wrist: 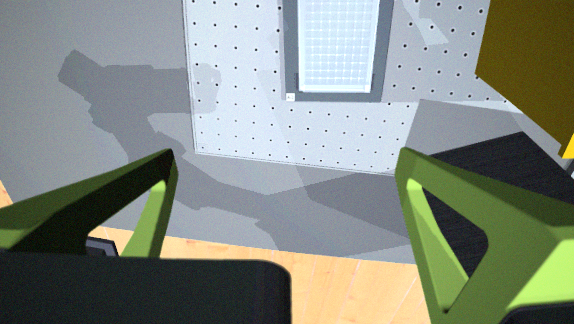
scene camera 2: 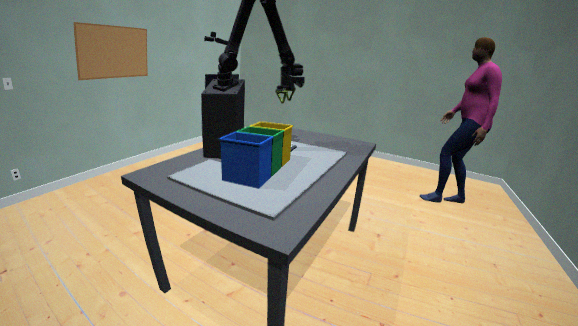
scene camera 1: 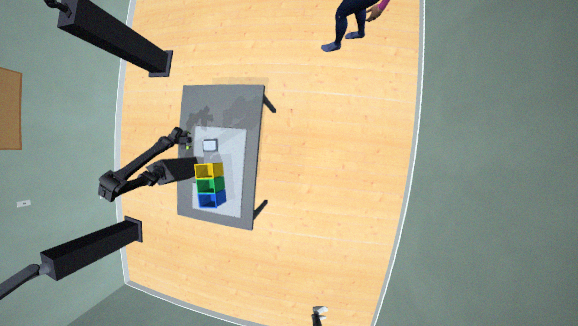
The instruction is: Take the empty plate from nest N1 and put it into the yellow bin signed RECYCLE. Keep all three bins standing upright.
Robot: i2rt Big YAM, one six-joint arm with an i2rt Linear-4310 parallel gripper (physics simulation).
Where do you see a yellow bin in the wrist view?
519,55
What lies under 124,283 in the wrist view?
My gripper.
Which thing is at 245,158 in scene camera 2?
A blue bin.
